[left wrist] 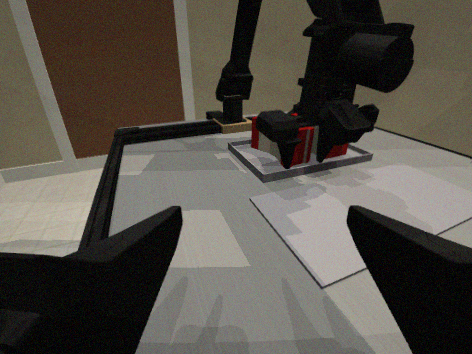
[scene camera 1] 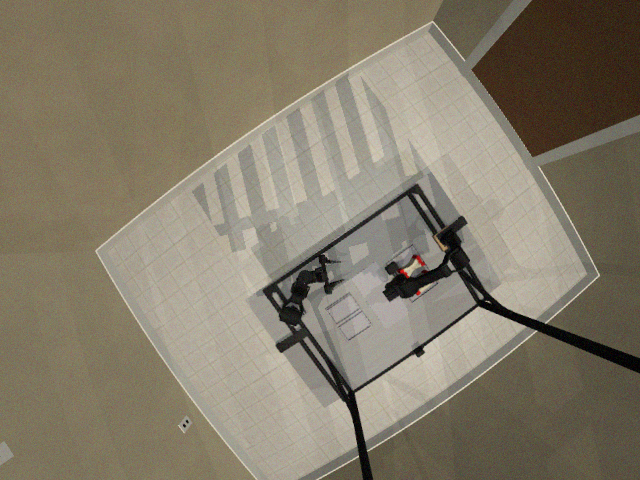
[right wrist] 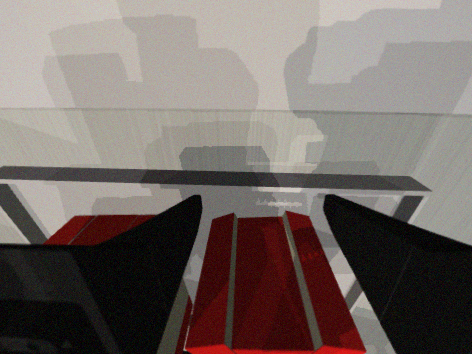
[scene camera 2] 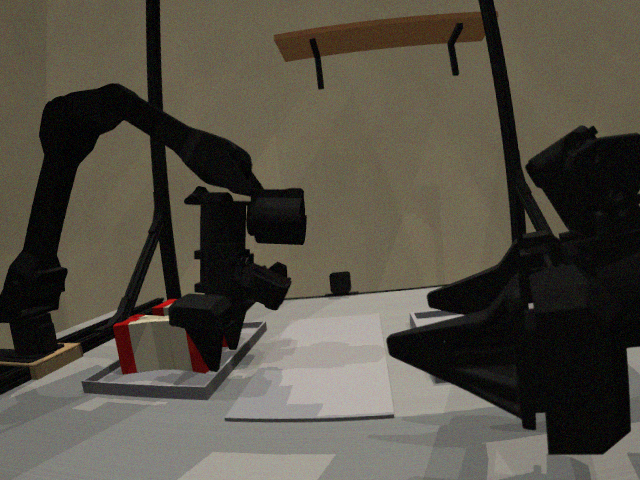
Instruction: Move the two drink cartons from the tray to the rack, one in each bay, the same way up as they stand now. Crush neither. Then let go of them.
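Places are measured from the left arm's base along level axes (x ahead, y left, z up), in millimetres.
Pixels of known places: left gripper, fingertip midpoint: (left wrist: 264, 214) (scene camera 1: 342, 270) (scene camera 2: 411, 319); right gripper, fingertip midpoint: (left wrist: 303, 165) (scene camera 1: 397, 276) (right wrist: 262, 201) (scene camera 2: 224, 359); right arm's base at its link origin: (left wrist: 232, 120) (scene camera 1: 445, 238) (scene camera 2: 36, 352).
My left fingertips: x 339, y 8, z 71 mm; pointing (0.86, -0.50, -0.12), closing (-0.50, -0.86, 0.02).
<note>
Behind a point stands the place of what it marks.
A red-and-cream carton (scene camera 1: 412, 267) @[z 30, x 613, y -220 mm] (scene camera 2: 160, 343) @[z -1, x 616, y -208 mm] (left wrist: 302, 150) @[z -11, x 553, y -230 mm] (right wrist: 265, 280) @[z 5, x 553, y -221 mm] stands in the grey tray (scene camera 2: 155, 392) @[z -37, x 598, y -137 mm] (left wrist: 320, 169) @[z -40, x 519, y -248 mm] (right wrist: 210, 177) @[z -36, x 519, y -247 mm]. My right gripper (scene camera 2: 223, 358) @[z -31, x 535, y -219 mm] (left wrist: 303, 165) @[z -31, x 535, y -219 mm] (right wrist: 262, 201) @[z -31, x 535, y -219 mm] is open, low over the tray, with its fingers on either side of this carton's end. The second carton (scene camera 2: 163, 308) @[z 29, x 645, y -291 mm] (left wrist: 340, 150) @[z -25, x 543, y -329 mm] (right wrist: 110, 227) @[z -26, x 544, y -315 mm] stands beside it in the tray, partly hidden by the right gripper. The two-bay rack (scene camera 1: 348, 317) @[z -23, x 200, y -211 mm] (scene camera 2: 414, 320) @[z -24, x 267, y -286 mm] is mostly hidden in scene camera 2. My left gripper (scene camera 1: 341, 271) @[z 71, x 339, y 8 mm] (scene camera 2: 410, 321) @[z 71, x 339, y 8 mm] (left wrist: 264, 214) @[z 71, x 339, y 8 mm] is open above the table, near the rack.
A flat pale board (scene camera 2: 336, 392) @[z -40, x 391, y -121 mm] (left wrist: 325, 250) @[z -40, x 372, y -101 mm] lies on the table between tray and rack. A black frame (scene camera 1: 369, 217) @[z -25, x 623, y 110 mm] edges the table, with upright posts (scene camera 2: 155, 155) @[z 346, x 790, y -636 mm]. A small black block (scene camera 1: 418, 351) @[z 0, x 358, y -599 mm] (scene camera 2: 340, 283) @[z -14, x 360, y -598 mm] stands at the table edge. A wooden shelf (scene camera 2: 382, 36) hangs on the wall.
</note>
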